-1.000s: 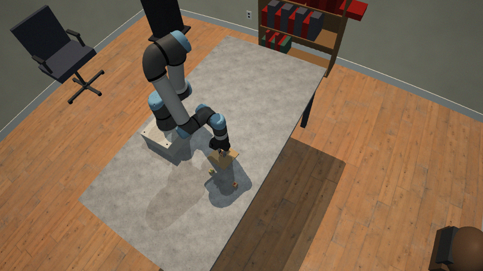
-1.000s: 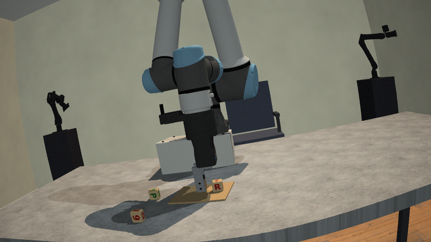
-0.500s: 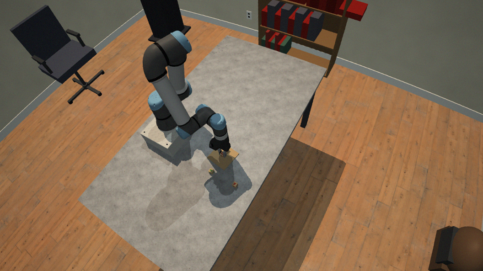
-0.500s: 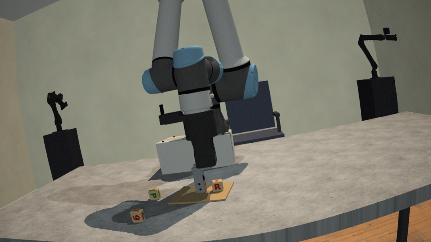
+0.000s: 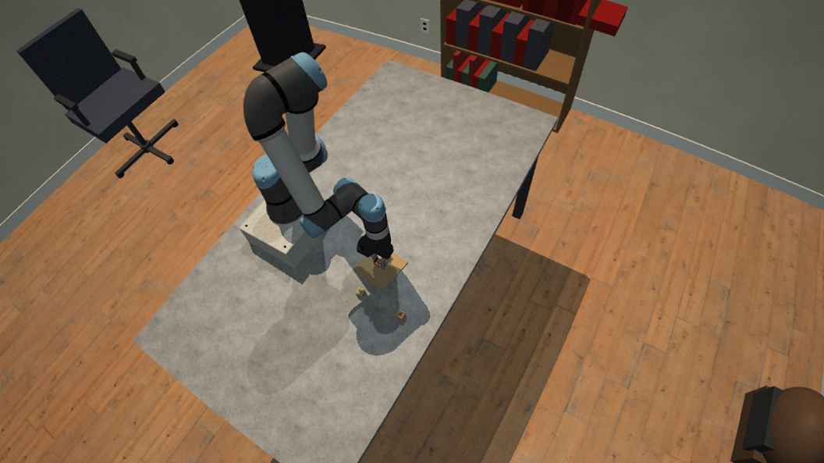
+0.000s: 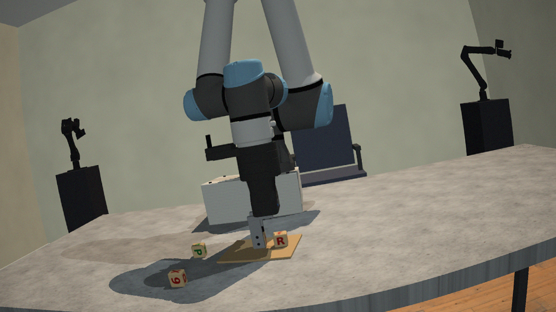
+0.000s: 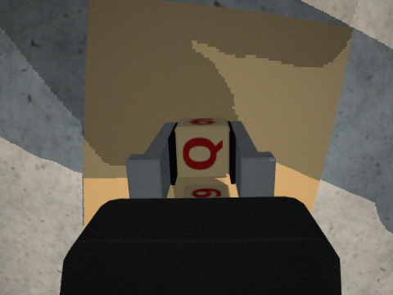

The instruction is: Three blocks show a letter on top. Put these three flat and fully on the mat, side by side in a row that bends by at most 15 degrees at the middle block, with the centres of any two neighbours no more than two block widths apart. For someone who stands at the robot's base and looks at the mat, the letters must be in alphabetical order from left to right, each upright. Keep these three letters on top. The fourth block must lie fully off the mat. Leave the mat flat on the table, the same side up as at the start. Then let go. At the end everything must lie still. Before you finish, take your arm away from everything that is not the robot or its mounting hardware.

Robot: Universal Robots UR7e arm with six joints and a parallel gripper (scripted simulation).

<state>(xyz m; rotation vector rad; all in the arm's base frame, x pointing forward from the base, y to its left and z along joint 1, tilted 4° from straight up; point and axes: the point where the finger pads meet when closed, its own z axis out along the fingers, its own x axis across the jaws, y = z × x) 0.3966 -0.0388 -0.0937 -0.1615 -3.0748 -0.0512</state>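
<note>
Now: hand 1 cm above the Q block. Also, from my hand: X block 15 cm ahead, 14 cm to the right, 1 cm below; then tan mat 3 cm below.
</note>
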